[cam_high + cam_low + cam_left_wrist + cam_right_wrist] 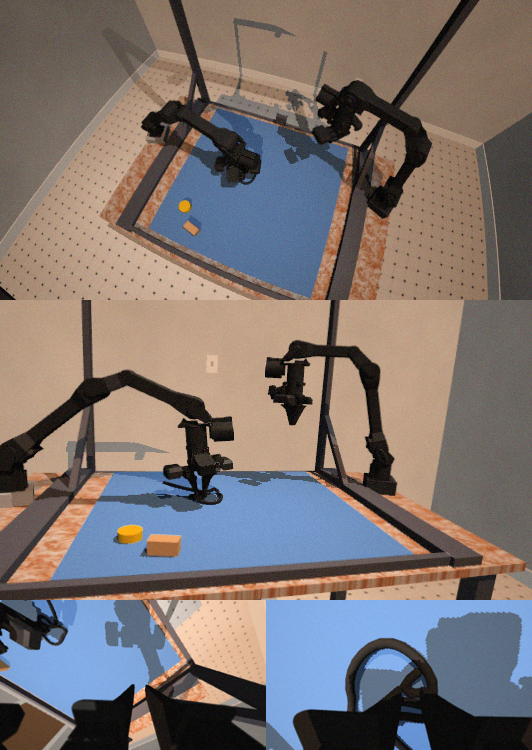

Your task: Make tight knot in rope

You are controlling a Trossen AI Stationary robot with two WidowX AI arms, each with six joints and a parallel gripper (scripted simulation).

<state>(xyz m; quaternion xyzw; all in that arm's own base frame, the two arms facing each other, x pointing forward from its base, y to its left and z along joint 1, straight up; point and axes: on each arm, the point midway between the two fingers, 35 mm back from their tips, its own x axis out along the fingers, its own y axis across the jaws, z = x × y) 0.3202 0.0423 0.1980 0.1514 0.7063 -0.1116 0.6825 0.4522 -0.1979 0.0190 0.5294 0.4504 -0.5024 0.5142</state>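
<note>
Now: right hand 4 cm short of the blue mat, 8 cm to the right of it and 5 cm above it. Also, from my right hand: yellow disc (22 cm ahead, 17 cm to the right, 4 cm below); then orange block (29 cm ahead, 10 cm to the right, 3 cm below).
</note>
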